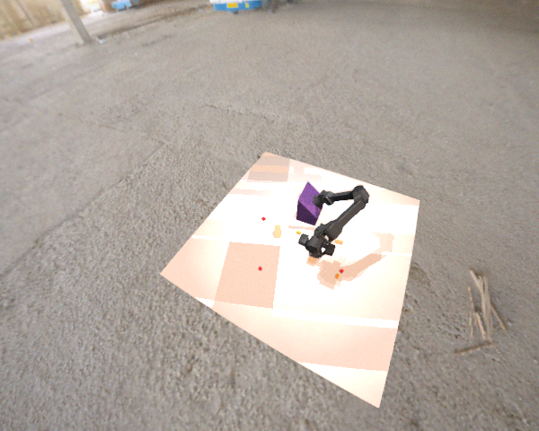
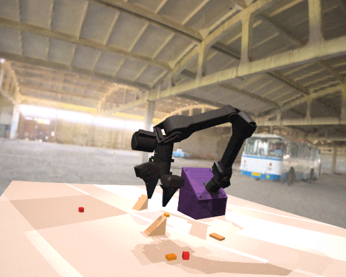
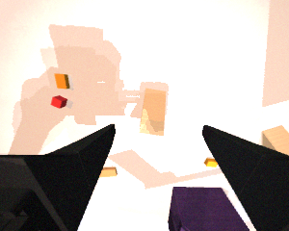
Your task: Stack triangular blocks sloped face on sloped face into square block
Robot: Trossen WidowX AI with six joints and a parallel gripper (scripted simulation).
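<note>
Now: gripper tip 90 mm above the tan triangular block and 20 mm past it.
</note>
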